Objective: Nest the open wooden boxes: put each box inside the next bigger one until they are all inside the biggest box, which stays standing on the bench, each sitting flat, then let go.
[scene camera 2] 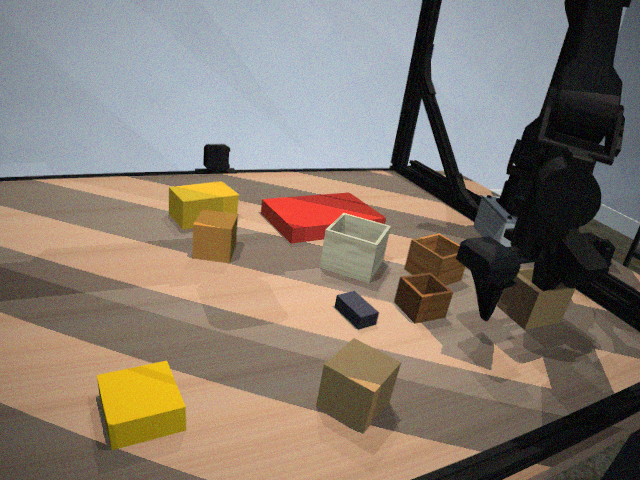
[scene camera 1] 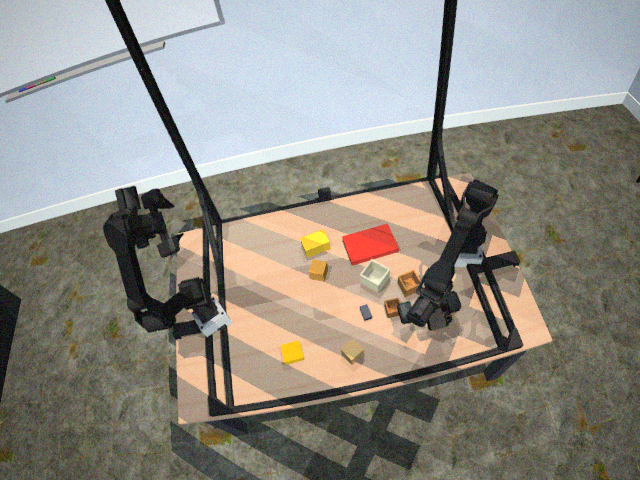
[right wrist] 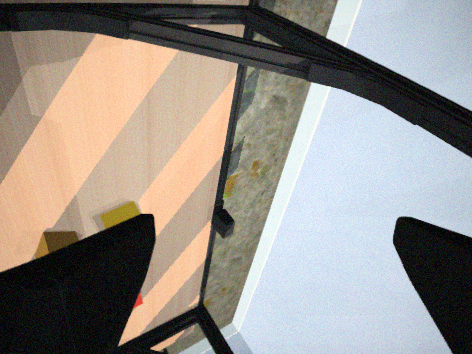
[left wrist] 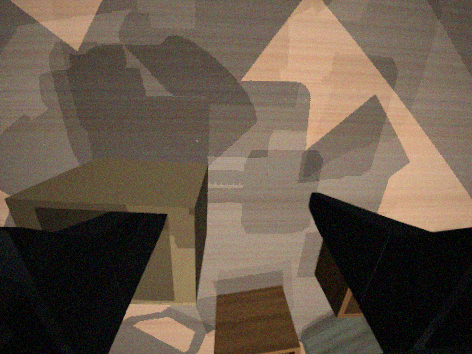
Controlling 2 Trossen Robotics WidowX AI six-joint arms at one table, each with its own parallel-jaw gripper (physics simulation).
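Pixels of known places: left gripper, between the fingertips: (scene camera 2: 509, 313) (left wrist: 240, 199); right gripper, between the fingertips: (scene camera 1: 178, 220) (right wrist: 275, 228); left arm's base, origin of its link: (scene camera 2: 519, 209) (scene camera 1: 468, 245); right arm's base, origin of its link: (scene camera 1: 207, 313).
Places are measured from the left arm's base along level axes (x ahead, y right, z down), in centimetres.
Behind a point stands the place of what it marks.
Observation:
The pale green open box (scene camera 1: 374, 276) {x 31.6, y -10.7, z 5.8 cm} (scene camera 2: 354, 253) {x 32.3, y -15.5, z 2.5 cm} (left wrist: 341, 336) {x 28.5, y -14.2, z 4.6 cm} stands on the bench. The orange-brown open box (scene camera 1: 409, 283) {x 19.6, y -12.7, z 5.7 cm} (scene camera 2: 433, 262) {x 21.5, y -16.5, z 2.6 cm} (left wrist: 257, 320) {x 18.6, y -16.4, z 3.5 cm} and the smaller dark brown open box (scene camera 1: 392, 307) {x 24.9, y -21.8, z 5.8 cm} (scene camera 2: 422, 299) {x 26.1, y -25.5, z 2.7 cm} (left wrist: 327, 272) {x 22.6, y -21.5, z 4.6 cm} stand apart beside it. The khaki open box (scene camera 2: 535, 304) {x 11.5, y -26.4, z 2.3 cm} (left wrist: 140, 185) {x 9.0, y -25.8, z 2.4 cm} stands upright at the right; the arm hides it in scene camera 1. My left gripper (scene camera 1: 421, 316) {x 14.0, y -25.6, z 4.4 cm} (scene camera 2: 516, 299) {x 14.0, y -25.6, z 4.4 cm} (left wrist: 240, 199) {x 14.0, y -25.6, z 4.4 cm} is open and empty, one finger overlapping the khaki box in the left wrist view. My right gripper (scene camera 1: 175, 221) {x 88.1, y -15.5, z -28.7 cm} (right wrist: 275, 228) {x 88.1, y -15.5, z -28.7 cm} is open and empty, away from the boxes.
A navy block (scene camera 1: 366, 312) {x 33.1, y -24.7, z 4.4 cm} (scene camera 2: 356, 310) {x 33.8, y -25.8, z 4.4 cm} lies near the dark brown box. A red slab (scene camera 1: 370, 243) {x 33.7, y 1.2, z 3.6 cm} (scene camera 2: 310, 214) {x 36.5, y -1.2, z 3.7 cm} lies behind the green box. A yellow block (scene camera 1: 315, 243) {x 52.7, y -1.3, z 1.6 cm}, an orange block (scene camera 1: 317, 270) {x 50.4, y -12.2, z 1.2 cm}, a khaki block (scene camera 1: 352, 351) {x 36.0, y -39.2, z 1.2 cm} and a flat yellow block (scene camera 1: 292, 352) {x 54.5, y -40.6, z 3.4 cm} also lie on the bench.

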